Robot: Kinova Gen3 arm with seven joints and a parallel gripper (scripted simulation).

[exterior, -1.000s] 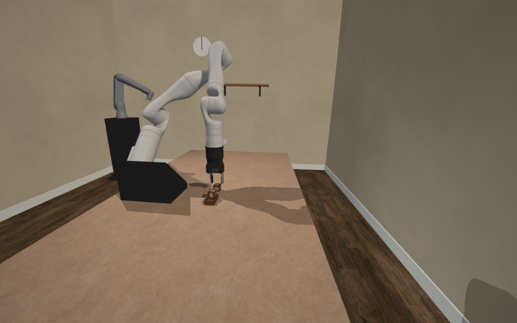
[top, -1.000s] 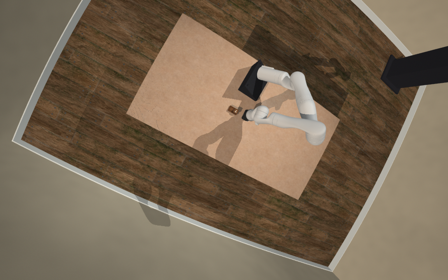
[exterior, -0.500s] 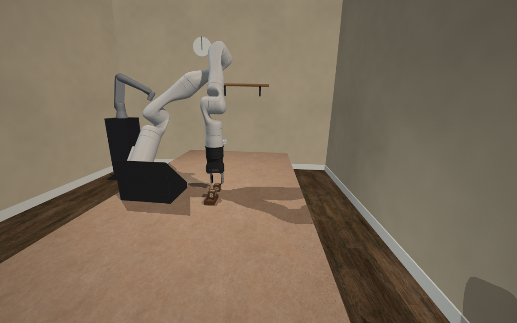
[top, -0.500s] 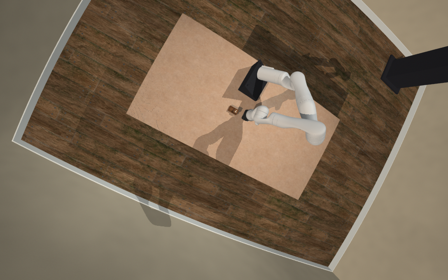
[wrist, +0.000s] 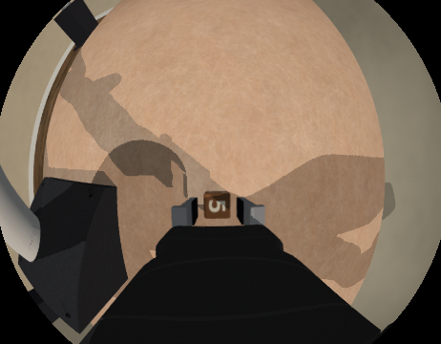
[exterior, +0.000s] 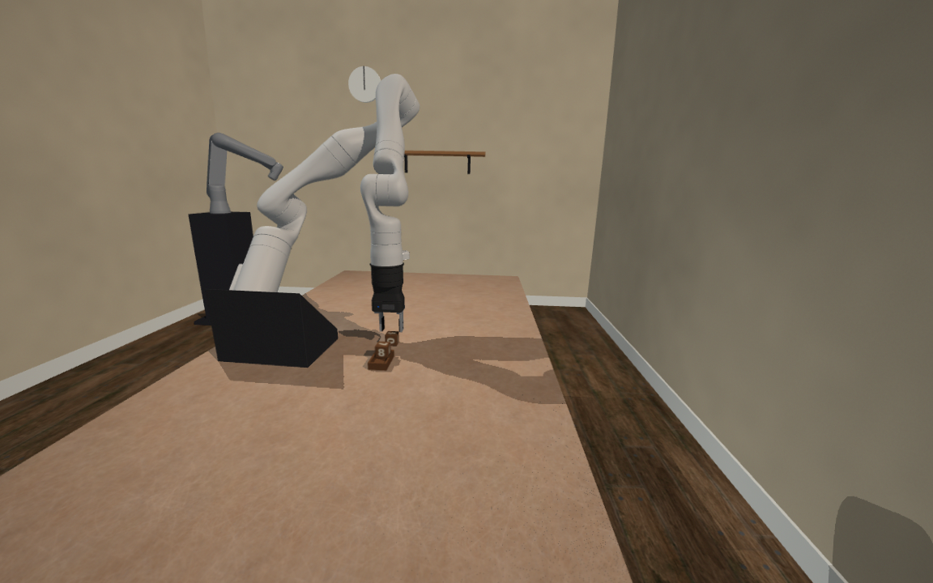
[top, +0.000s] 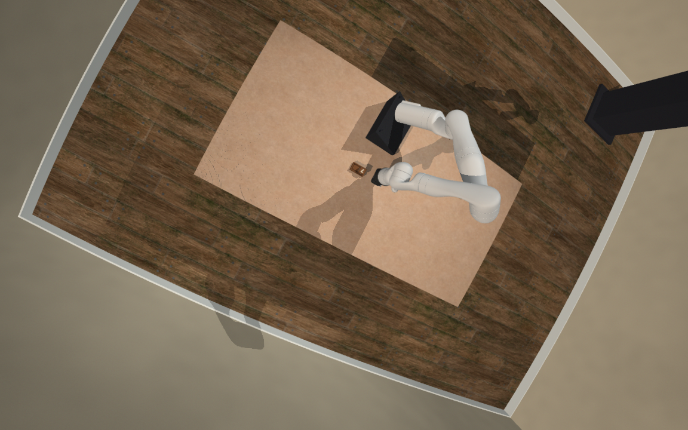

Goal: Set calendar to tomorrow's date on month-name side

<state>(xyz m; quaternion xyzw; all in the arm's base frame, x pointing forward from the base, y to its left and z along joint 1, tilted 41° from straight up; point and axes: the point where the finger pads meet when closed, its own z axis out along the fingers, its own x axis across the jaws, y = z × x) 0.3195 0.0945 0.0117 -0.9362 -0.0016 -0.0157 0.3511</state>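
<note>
Right now the brown cube is 40 mm below my hand. The rest, counted from my hand: dark wooden tray (110 mm to the right, 50 mm below).
</note>
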